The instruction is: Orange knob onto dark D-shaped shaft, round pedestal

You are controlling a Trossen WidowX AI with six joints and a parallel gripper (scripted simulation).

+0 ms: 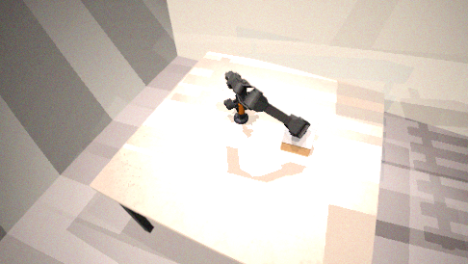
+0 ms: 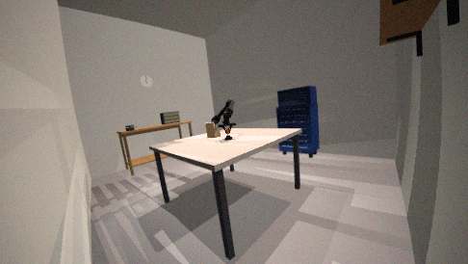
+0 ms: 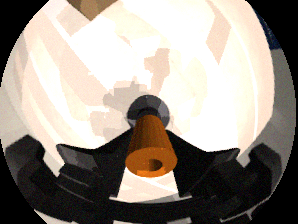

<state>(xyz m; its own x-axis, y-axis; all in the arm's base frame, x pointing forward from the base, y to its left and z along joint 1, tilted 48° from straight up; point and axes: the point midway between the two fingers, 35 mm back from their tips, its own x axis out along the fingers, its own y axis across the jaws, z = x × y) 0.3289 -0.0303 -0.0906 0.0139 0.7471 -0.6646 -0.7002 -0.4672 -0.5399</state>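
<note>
The orange knob is 2 cm above my gripper tip. The rest, counted from my gripper tip: dark round pedestal (4 cm below).
</note>
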